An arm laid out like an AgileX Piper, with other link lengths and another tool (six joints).
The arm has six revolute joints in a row. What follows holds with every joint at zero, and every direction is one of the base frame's. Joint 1 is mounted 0.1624 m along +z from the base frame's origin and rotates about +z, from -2.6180 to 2.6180 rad. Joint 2 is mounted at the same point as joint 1 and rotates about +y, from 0.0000 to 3.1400 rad. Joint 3 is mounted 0.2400 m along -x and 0.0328 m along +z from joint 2 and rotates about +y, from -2.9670 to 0.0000 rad. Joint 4 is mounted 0.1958 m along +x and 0.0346 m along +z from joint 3 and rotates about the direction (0.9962, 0, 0.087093), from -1.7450 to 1.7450 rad. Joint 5 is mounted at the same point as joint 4 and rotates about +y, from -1.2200 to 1.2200 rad. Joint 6 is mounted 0.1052 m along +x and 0.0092 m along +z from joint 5 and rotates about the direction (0.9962, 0, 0.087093), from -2.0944 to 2.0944 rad. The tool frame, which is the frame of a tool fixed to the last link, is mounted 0.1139 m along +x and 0.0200 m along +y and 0.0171 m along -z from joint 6; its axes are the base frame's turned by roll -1.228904, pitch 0.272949 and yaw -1.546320 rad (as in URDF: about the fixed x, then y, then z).
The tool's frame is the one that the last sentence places.
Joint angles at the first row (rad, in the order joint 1, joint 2, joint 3, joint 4, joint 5, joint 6):
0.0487 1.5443 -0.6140 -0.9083 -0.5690 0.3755
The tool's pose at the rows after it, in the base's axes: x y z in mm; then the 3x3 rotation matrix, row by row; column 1 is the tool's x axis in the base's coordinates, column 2 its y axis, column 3 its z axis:
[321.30 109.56 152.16], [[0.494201 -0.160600 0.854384], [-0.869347 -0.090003 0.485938], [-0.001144 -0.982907 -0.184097]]
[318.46 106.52 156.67], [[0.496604 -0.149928 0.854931], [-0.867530 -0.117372 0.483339], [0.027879 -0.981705 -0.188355]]
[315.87 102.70 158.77], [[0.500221 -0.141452 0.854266], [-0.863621 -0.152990 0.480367], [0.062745 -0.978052 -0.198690]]
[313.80 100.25 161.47], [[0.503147 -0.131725 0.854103], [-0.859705 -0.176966 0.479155], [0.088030 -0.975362 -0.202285]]
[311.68 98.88 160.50], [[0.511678 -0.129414 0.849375], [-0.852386 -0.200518 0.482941], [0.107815 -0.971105 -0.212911]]
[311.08 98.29 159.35], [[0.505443 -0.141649 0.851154], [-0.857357 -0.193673 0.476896], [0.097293 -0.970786 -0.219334]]
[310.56 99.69 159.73], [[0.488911 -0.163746 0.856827], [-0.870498 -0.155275 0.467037], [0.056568 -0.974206 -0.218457]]
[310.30 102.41 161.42], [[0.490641 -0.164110 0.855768], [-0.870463 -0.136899 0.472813], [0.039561 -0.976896 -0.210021]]
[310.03 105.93 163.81], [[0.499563 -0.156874 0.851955], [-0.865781 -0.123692 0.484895], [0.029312 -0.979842 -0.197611]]
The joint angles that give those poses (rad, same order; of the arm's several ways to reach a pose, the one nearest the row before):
0.0486 1.5108 -0.6140 -0.9486 -0.5281 0.3941
0.0487 1.4769 -0.6140 -0.9884 -0.4994 0.4150
0.0486 1.4503 -0.6140 -1.0284 -0.4704 0.4272
0.0487 1.4277 -0.6134 -1.0600 -0.4519 0.4392
0.0487 1.4192 -0.6117 -1.0899 -0.4416 0.4460
0.0487 1.4192 -0.6117 -1.0973 -0.4348 0.4657
0.0487 1.4192 -0.6117 -1.0973 -0.4348 0.5116
0.0486 1.4192 -0.6117 -1.0974 -0.4475 0.5262
0.0487 1.4192 -0.6117 -1.0973 -0.4663 0.5309

